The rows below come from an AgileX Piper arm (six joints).
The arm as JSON. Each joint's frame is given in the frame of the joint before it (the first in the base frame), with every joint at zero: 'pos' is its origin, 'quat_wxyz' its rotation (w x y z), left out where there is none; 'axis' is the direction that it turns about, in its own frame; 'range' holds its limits. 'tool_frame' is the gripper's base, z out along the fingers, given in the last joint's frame.
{
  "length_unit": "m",
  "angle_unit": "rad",
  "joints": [
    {
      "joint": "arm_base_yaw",
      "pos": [
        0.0,
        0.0,
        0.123
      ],
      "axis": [
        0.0,
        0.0,
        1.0
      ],
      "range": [
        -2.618,
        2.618
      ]
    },
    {
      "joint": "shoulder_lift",
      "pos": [
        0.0,
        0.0,
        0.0
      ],
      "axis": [
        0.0,
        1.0,
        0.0
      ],
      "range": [
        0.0,
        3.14
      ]
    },
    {
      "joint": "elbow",
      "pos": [
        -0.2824,
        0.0,
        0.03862
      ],
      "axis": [
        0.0,
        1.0,
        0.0
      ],
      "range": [
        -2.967,
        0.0
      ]
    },
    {
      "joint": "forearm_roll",
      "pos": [
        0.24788,
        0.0,
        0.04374
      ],
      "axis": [
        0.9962,
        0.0,
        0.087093
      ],
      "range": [
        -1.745,
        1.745
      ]
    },
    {
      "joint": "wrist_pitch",
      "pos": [
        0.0,
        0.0,
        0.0
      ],
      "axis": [
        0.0,
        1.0,
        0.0
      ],
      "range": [
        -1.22,
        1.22
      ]
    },
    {
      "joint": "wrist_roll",
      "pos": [
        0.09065,
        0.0,
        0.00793
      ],
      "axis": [
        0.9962,
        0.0,
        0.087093
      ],
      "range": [
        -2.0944,
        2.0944
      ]
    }
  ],
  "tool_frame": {
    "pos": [
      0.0,
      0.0,
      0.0
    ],
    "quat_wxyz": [
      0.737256,
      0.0,
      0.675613,
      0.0
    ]
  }
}
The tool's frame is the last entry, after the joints.
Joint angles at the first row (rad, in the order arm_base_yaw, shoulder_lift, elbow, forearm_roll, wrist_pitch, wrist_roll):
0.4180, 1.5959, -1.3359, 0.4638, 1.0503, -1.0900
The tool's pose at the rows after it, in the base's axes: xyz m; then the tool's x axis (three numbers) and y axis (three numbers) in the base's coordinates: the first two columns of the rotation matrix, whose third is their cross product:
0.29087 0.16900 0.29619 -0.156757 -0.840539 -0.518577 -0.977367 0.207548 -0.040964
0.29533 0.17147 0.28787 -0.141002 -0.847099 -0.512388 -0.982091 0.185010 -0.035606
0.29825 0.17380 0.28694 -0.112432 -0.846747 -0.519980 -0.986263 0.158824 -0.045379
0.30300 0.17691 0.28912 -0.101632 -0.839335 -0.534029 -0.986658 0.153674 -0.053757
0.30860 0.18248 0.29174 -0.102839 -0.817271 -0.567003 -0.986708 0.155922 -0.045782
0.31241 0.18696 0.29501 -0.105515 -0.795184 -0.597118 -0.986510 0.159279 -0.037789
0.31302 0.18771 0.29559 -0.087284 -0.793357 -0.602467 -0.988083 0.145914 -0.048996
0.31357 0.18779 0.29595 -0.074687 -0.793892 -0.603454 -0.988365 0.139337 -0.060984
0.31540 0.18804 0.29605 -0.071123 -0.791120 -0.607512 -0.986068 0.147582 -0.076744
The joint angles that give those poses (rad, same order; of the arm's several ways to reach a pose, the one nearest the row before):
0.4180, 1.6258, -1.3359, 0.4790, 1.0494, -1.1297
0.4180, 1.6524, -1.3367, 0.4870, 1.0443, -1.1610
0.4180, 1.6656, -1.3477, 0.5008, 1.0433, -1.1967
0.4181, 1.6809, -1.3726, 0.5147, 1.0414, -1.2085
0.4180, 1.7026, -1.4032, 0.5568, 1.0406, -1.2195
0.4180, 1.7169, -1.4274, 0.5955, 1.0406, -1.2271
0.4181, 1.7187, -1.4303, 0.6031, 1.0382, -1.2478
0.4180, 1.7187, -1.4312, 0.6031, 1.0329, -1.2599
0.4180, 1.7196, -1.4312, 0.6031, 1.0137, -1.2632

